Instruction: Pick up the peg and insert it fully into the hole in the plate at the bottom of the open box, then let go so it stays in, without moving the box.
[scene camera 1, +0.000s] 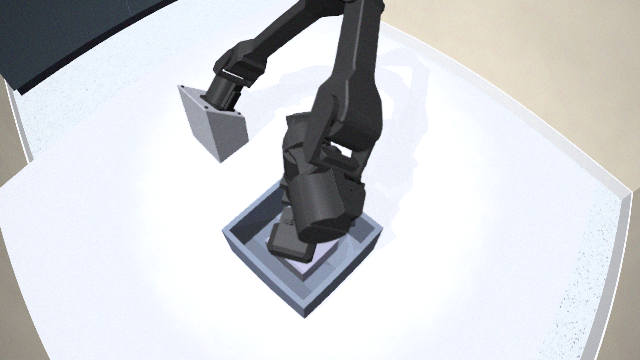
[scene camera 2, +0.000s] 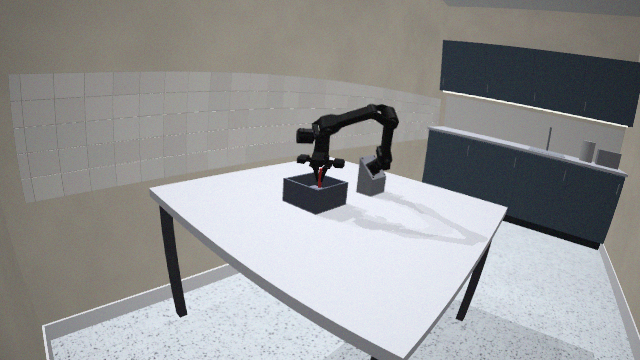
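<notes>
The gripper (scene camera 1: 306, 223) appears in scene camera 2 as well, at (scene camera 2: 319, 181). The scene also has a blue-grey box (scene camera 1: 246, 234), which scene camera 2 shows too (scene camera 2: 296, 190), and a pale square plate (scene camera 1: 323, 251).
</notes>
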